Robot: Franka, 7 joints.
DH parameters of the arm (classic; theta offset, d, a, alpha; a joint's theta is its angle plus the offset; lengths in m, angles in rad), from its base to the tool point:
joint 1: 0 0.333 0 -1.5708
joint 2: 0 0 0 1.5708
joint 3: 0 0.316 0.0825 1.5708
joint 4: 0 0 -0.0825 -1.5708
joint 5: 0 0.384 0 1.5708
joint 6: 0 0 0.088 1.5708
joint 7: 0 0.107 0 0
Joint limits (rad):
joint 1: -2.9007..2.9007
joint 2: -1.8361..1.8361
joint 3: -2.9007..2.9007
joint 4: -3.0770..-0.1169
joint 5: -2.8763..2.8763
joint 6: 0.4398..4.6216
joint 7: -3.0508..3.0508
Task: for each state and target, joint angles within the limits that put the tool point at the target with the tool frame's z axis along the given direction. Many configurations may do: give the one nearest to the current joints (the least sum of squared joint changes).
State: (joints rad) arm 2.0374 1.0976 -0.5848 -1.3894 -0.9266 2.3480 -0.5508
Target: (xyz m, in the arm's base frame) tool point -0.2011 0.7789 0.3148 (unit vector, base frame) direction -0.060 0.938 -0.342
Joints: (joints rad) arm 2.0678 1.1006 -0.6991 -1.0019 -1.0174 3.3105 -0.5508
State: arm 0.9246 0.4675 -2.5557 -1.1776 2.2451 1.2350 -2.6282
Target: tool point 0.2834 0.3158 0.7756 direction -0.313 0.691 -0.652
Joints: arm 1.8046 1.0928 -2.5036 -1.7024 2.0942 0.5232 -2.6282
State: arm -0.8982 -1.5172 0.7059 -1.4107 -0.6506 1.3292 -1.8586
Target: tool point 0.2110 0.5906 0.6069 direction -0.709 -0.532 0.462
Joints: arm -1.5814 -1.8170 0.7167 -1.1052 -1.0059 1.0641 -1.8586
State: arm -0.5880 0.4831 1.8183 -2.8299 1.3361 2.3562 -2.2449
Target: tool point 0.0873 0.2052 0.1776 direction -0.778 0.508 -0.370
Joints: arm -1.1532 0.3309 1.9160 -3.0770 1.1856 2.1954 -2.2449
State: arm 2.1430 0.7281 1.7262 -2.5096 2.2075 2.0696 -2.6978
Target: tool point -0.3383 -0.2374 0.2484 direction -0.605 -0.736 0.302
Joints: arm 2.0637 0.8544 1.3892 -2.7183 2.4067 1.9713 -2.6978
